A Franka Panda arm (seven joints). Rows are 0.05 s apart.
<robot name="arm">
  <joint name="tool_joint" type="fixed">
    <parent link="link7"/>
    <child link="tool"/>
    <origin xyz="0 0 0.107"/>
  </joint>
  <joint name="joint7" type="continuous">
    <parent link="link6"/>
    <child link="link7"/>
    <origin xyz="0.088 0 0" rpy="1.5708 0 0"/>
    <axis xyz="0 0 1"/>
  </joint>
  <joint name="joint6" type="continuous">
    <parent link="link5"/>
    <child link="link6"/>
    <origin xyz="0 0 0" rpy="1.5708 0 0"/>
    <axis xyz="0 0 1"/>
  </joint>
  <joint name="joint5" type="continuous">
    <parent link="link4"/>
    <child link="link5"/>
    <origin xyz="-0.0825 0.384 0" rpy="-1.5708 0 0"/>
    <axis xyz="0 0 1"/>
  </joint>
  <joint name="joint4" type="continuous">
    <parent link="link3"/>
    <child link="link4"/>
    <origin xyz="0.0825 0 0" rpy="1.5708 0 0"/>
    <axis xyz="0 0 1"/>
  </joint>
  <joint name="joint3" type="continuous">
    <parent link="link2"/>
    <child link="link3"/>
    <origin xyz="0 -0.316 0" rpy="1.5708 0 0"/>
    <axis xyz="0 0 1"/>
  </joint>
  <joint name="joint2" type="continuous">
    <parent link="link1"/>
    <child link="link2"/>
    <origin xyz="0 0 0" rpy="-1.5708 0 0"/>
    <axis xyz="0 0 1"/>
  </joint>
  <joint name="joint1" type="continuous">
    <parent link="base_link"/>
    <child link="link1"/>
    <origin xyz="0 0 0.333"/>
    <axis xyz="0 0 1"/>
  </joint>
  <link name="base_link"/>
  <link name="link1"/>
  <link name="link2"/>
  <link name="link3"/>
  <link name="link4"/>
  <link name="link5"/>
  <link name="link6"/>
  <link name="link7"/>
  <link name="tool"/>
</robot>
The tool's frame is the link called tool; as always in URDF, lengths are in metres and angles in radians. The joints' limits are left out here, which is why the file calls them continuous.
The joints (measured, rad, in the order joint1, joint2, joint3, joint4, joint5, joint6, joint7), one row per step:
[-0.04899 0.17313 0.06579 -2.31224 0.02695 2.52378 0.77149]
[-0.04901 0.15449 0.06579 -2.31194 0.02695 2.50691 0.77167]
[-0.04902 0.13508 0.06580 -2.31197 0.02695 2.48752 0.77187]
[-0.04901 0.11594 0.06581 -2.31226 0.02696 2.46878 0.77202]
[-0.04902 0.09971 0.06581 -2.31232 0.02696 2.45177 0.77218]
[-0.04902 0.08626 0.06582 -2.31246 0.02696 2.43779 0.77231]
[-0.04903 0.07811 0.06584 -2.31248 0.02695 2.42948 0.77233]
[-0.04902 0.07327 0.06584 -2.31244 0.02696 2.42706 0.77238]
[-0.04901 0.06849 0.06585 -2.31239 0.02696 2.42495 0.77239]
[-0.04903 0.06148 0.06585 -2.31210 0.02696 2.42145 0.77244]
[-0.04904 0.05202 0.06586 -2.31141 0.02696 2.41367 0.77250]
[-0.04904 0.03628 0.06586 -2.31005 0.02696 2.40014 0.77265]
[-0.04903 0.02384 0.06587 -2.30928 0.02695 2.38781 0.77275]
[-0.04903 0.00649 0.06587 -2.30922 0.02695 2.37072 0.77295]
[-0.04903 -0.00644 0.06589 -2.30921 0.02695 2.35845 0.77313]
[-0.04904 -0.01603 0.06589 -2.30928 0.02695 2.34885 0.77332]
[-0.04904 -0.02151 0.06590 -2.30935 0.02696 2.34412 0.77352]
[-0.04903 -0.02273 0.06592 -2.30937 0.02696 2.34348 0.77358]
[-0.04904 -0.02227 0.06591 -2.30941 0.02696 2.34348 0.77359]
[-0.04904 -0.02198 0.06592 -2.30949 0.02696 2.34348 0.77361]
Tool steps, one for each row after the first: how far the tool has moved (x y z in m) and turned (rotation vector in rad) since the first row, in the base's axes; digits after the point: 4 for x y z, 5 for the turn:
[-0.0006 0.0000 0.0084 -0.00081 -0.00205 0.00026]
[-0.0017 0.0000 0.0168 -0.00166 -0.00202 0.00057]
[-0.0030 0.0000 0.0249 -0.00251 -0.00211 0.00092]
[-0.0042 0.0000 0.0318 -0.00323 -0.00125 0.00118]
[-0.0054 0.0001 0.0375 -0.00384 -0.00056 0.00140]
[-0.0061 0.0001 0.0410 -0.00422 -0.00038 0.00159]
[-0.0062 0.0001 0.0433 -0.00444 -0.00283 0.00160]
[-0.0064 0.0001 0.0456 -0.00467 -0.00554 0.00165]
[-0.0065 0.0001 0.0490 -0.00500 -0.00934 0.00165]
[-0.0070 0.0001 0.0535 -0.00543 -0.01169 0.00176]
[-0.0079 0.0001 0.0610 -0.00614 -0.01525 0.00190]
[-0.0090 0.0002 0.0666 -0.00671 -0.01611 0.00209]
[-0.0109 0.0002 0.0740 -0.00752 -0.01641 0.00225]
[-0.0124 0.0003 0.0795 -0.00813 -0.01706 0.00234]
[-0.0136 0.0003 0.0835 -0.00858 -0.01697 0.00233]
[-0.0142 0.0003 0.0858 -0.00883 -0.01764 0.00222]
[-0.0143 0.0003 0.0864 -0.00889 -0.01820 0.00220]
[-0.0143 0.0003 0.0861 -0.00886 -0.01770 0.00217]
[-0.0143 0.0003 0.0859 -0.00885 -0.01733 0.00216]

